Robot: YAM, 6 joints.
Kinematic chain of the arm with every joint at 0, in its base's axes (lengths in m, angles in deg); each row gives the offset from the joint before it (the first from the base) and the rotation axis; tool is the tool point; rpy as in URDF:
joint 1: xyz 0 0 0.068 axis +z
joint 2: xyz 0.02 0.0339 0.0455 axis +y
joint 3: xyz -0.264 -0.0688 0 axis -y
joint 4: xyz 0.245 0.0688 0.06 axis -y
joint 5: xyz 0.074 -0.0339 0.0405 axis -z
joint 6: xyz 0.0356 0 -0.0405 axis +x
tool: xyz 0 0 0 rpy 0 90 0
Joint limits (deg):
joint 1: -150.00..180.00
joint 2: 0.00..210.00
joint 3: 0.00..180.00
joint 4: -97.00..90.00
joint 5: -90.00..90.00
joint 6: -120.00..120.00
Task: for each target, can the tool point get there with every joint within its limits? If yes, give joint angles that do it. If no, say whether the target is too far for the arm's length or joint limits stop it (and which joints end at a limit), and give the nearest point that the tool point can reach.
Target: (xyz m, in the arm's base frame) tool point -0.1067 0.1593 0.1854
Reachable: yes | joints 113.50 64.20 26.83 -13.65 -74.80 -78.45
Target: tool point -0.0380 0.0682 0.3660
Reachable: yes | joints 142.79 19.67 31.58 24.85 61.84 32.24
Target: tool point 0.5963 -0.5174 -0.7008
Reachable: no: too far | nearest point 0.3576 -0.3103 -0.3021 | short by 0.509 m
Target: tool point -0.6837 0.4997 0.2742
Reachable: no: too far | nearest point -0.5121 0.3743 0.2329 | short by 0.216 m
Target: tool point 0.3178 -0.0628 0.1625
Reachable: yes | joints -11.44 113.17 78.49 -74.23 -2.34 10.50
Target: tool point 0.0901 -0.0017 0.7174
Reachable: yes | joints -1.65 80.49 138.13 14.69 -1.38 32.48
